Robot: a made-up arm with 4 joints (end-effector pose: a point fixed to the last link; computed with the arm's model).
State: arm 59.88 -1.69 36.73 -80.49
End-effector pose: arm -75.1 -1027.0 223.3 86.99 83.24 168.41
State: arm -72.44 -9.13 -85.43 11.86
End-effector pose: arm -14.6 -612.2 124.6 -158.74 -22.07 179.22
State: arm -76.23 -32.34 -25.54 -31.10
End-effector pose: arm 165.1 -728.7 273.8 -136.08 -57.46 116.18
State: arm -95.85 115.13 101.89 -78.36
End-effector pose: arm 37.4 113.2 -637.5 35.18 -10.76 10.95
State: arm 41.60 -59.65 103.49 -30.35
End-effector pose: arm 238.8 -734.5 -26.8 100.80 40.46 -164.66
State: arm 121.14 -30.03 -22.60 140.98
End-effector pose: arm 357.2 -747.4 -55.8 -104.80 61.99 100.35
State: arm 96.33 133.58 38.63 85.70
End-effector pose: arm 222.5 -176.9 408.0 21.08 -37.16 -134.76
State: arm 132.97 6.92 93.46 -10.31
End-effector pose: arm 274.6 -699.0 335.4 177.04 -46.40 179.40
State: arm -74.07 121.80 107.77 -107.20
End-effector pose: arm -218.9 101.6 -663.7 17.52 6.13 15.12
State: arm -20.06 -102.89 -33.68 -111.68
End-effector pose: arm 603.1 -206.7 444.5 -133.76 -27.21 114.20
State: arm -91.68 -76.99 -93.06 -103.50
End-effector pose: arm -47.0 -567.9 728.8 153.60 2.37 -177.02
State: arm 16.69 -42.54 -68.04 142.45
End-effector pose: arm -50.8 -873.4 294.7 161.75 -54.02 25.49
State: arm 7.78 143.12 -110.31 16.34
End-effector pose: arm -330.9 -50.8 210.1 -153.32 -63.08 27.39
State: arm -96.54 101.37 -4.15 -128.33
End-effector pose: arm -119.0 -73.4 -777.6 -32.50 11.75 -92.90
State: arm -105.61 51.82 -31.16 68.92
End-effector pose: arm -36.8 -337.7 -274.2 -165.67 -21.73 -133.60
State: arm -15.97 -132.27 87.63 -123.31
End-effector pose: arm 370.0 332.3 238.1 111.20 75.52 7.03
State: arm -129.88 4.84 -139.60 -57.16
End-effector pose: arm -10.5 -946.7 -81.6 39.27 86.26 99.56
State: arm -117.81 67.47 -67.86 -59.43
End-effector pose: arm 337.4 -595.5 -521.0 61.51 17.72 -158.56
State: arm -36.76 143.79 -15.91 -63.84
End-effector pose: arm -361.1 284.5 -254.5 -42.46 14.17 -144.13
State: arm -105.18 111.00 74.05 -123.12
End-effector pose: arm 158.7 -106.6 -767.4 -8.94 -9.02 -15.06
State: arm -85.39 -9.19 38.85 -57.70
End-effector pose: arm 53.5 -958.8 -21.9 -70.88 -45.72 10.26
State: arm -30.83 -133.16 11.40 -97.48
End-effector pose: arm 383.6 223.7 403.5 -123.30 30.89 123.57
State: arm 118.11 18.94 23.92 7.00
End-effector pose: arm 68.2 -597.2 415.4 -152.58 34.86 -158.80
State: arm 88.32 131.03 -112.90 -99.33
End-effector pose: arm -5.2 297.0 729.2 131.43 13.20 17.55
